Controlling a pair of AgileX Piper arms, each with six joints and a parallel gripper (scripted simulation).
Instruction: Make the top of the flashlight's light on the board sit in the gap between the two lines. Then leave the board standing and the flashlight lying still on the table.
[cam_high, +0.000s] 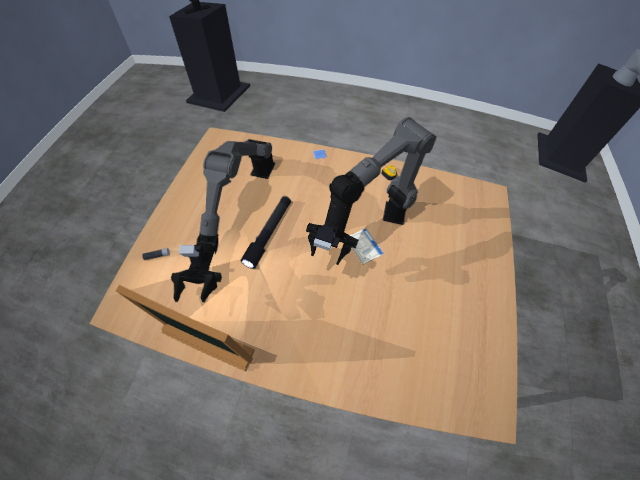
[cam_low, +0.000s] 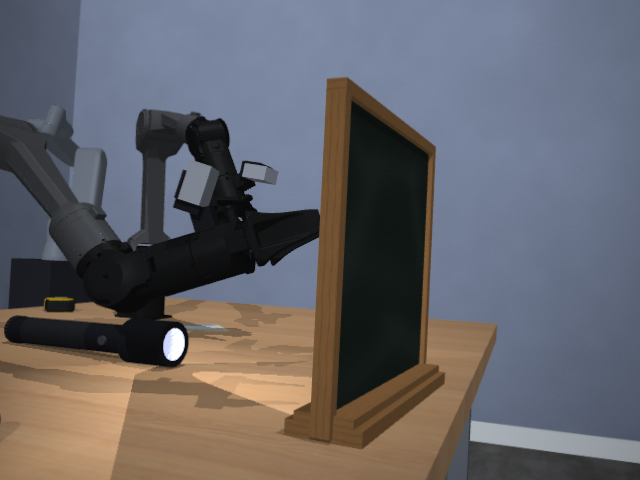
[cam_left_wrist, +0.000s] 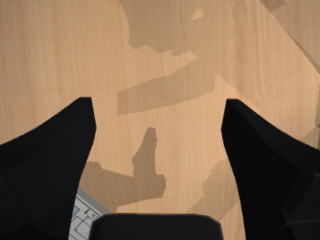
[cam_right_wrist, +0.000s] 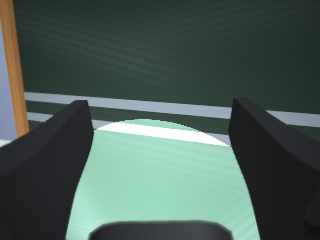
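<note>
Right now my right hand is 70 mm short of the wood-framed board, 40 mm above it and 30 mm to the right of it. The rest, counted from my right hand: booklet: 450 mm behind, 360 mm to the left, 190 mm below.
</note>
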